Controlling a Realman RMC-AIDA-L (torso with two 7-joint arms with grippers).
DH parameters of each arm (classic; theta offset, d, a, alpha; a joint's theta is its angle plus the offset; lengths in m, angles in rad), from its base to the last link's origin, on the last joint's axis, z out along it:
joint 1: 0 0.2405 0 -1.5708
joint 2: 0 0 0 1.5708
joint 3: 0 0.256 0 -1.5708
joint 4: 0 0 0 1.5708
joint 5: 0 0.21 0 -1.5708
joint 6: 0 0 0 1.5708
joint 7: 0 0.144 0 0
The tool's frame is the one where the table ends.
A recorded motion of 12 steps. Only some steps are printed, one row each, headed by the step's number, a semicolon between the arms.
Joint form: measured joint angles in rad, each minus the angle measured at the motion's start. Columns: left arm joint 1, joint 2, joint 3, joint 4, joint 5, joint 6, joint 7; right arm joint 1, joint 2, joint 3, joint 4, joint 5, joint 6, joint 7.
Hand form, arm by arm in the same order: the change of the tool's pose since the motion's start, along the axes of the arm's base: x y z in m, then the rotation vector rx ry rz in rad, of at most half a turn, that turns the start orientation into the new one. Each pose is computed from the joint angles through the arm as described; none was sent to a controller.
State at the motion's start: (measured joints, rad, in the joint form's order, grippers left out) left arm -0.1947 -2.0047 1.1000 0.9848 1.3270 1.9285 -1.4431; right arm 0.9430 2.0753 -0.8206 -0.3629 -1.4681 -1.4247 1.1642
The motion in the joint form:
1: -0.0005 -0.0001 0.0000 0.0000 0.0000 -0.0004 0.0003; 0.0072 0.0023 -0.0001 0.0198 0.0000 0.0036 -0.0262
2: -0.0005 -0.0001 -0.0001 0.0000 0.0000 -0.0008 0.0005; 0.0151 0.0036 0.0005 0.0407 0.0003 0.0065 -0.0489
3: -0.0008 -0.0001 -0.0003 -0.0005 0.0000 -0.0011 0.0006; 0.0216 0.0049 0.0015 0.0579 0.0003 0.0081 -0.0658
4: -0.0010 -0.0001 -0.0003 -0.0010 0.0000 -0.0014 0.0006; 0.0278 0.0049 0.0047 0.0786 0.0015 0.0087 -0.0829
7: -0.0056 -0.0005 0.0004 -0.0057 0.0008 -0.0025 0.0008; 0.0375 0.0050 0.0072 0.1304 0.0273 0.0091 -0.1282
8: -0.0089 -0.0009 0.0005 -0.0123 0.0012 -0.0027 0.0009; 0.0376 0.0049 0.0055 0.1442 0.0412 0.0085 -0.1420
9: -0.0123 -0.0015 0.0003 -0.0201 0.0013 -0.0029 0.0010; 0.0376 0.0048 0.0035 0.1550 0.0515 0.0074 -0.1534
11: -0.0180 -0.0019 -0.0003 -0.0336 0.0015 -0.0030 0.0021; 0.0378 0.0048 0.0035 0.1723 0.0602 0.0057 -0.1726
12: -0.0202 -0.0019 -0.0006 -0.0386 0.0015 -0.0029 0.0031; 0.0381 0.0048 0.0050 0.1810 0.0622 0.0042 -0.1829
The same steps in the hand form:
1: 0.0001 0.0002 0.0000 0.0004 0.0000 -0.0004; -0.0005 -0.0010 -0.0044 0.0045 -0.0054 0.0073
2: 0.0001 0.0002 0.0000 0.0009 0.0001 -0.0002; -0.0010 -0.0018 -0.0084 0.0063 -0.0093 0.0127
3: 0.0001 0.0003 0.0000 0.0011 0.0000 0.0002; -0.0015 -0.0028 -0.0118 0.0061 -0.0115 0.0166
4: 0.0001 0.0004 -0.0001 0.0011 -0.0001 0.0006; -0.0014 -0.0036 -0.0147 0.0054 -0.0112 0.0174
7: 0.0006 0.0014 -0.0008 -0.0014 -0.0011 0.0003; -0.0003 -0.0058 -0.0204 0.0109 0.0050 0.0112
8: 0.0005 0.0019 -0.0016 -0.0046 -0.0035 0.0024; 0.0006 -0.0064 -0.0213 0.0151 0.0132 0.0071
9: 0.0004 0.0024 -0.0024 -0.0079 -0.0068 0.0055; 0.0014 -0.0070 -0.0222 0.0183 0.0186 0.0049
11: 0.0000 0.0033 -0.0037 -0.0129 -0.0120 0.0104; 0.0029 -0.0084 -0.0240 0.0225 0.0227 0.0033
12: -0.0001 0.0037 -0.0041 -0.0143 -0.0137 0.0116; 0.0036 -0.0091 -0.0250 0.0248 0.0239 0.0036

